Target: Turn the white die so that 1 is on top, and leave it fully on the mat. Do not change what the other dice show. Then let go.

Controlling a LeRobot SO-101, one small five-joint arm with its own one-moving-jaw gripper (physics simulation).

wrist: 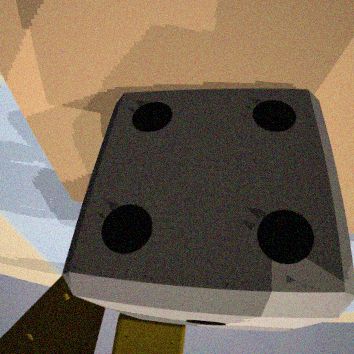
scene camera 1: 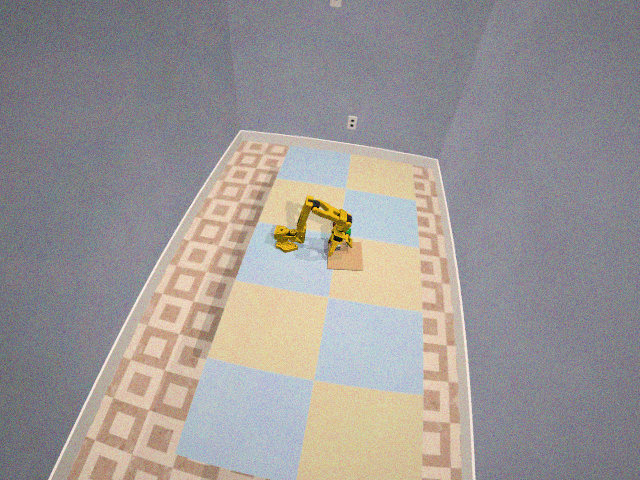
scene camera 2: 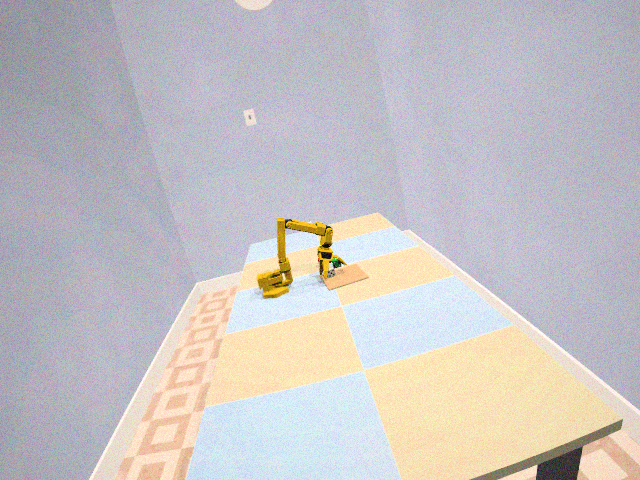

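Pixels of known places: hand, its tool point: point(wrist: 132, 244) point(scene camera 1: 329, 242) point(scene camera 2: 320, 273); arm's base, origin of its link: point(scene camera 1: 293, 242) point(scene camera 2: 282, 289).
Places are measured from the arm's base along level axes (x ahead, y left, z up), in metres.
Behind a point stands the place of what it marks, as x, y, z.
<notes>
The white die point(scene camera 1: 338, 248) {0.188, -0.005, 0.018} point(scene camera 2: 331, 273) {0.181, -0.008, 0.018} point(wrist: 210, 185) is at the near-arm edge of the tan mat point(scene camera 1: 351, 264) {0.248, -0.062, 0.004} point(scene camera 2: 352, 278) {0.244, -0.061, 0.004} point(wrist: 270, 40). In the wrist view its face with 4 pips fills the middle, in shadow; a sliver of another face with a dark pip shows below. I cannot tell whether the die lies flat. My gripper point(scene camera 1: 341, 249) point(scene camera 2: 334, 270) is open, its jaws apart around the die and low over the mat. Parts of the jaws show at the lower left of the wrist view; their tips are hidden behind the die.
A green die point(scene camera 1: 348, 231) {0.218, 0.084, 0.030} point(scene camera 2: 336, 262) {0.212, 0.074, 0.021} stands just behind the gripper, near the mat's back edge, partly hidden by the moving jaw. A small red patch point(scene camera 1: 334, 224) {0.155, 0.122, 0.018} shows beside the wrist in scene camera 1. The arm's base point(scene camera 1: 285, 237) {-0.025, -0.021, 0.052} point(scene camera 2: 273, 284) {-0.021, -0.013, 0.033} is at the left.
</notes>
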